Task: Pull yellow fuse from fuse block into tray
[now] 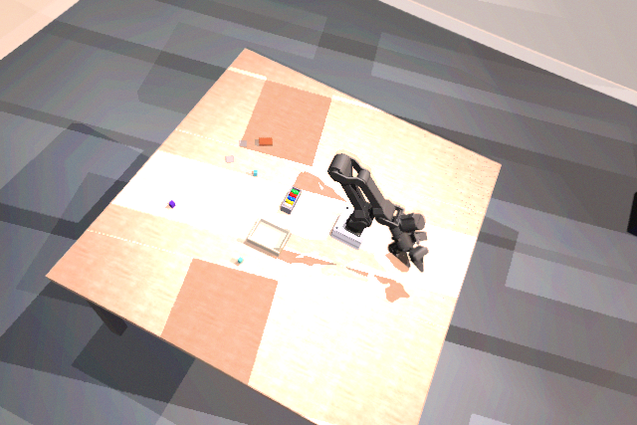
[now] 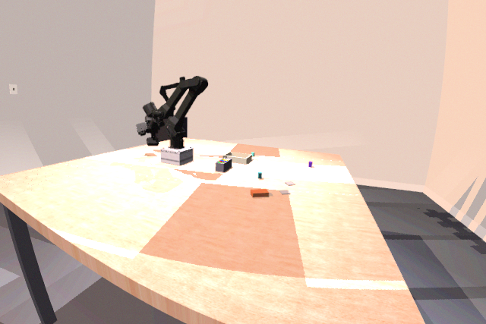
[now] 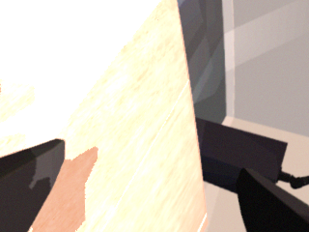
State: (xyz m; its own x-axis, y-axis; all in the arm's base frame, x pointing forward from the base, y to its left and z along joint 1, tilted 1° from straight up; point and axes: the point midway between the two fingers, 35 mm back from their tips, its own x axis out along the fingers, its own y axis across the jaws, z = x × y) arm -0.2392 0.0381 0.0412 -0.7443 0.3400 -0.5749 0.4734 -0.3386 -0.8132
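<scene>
Right now the yellow fuse is 54 cm ahead of my gripper tip, 3 cm to the right of it and 7 cm below it. From my gripper tip the other things lie so: red fuse (54 cm ahead, 6 cm to the right, 7 cm below); then blue fuse (54 cm ahead, 4 cm to the right, 7 cm below); then white fuse (53 cm ahead, 1 cm to the right, 7 cm below).
</scene>
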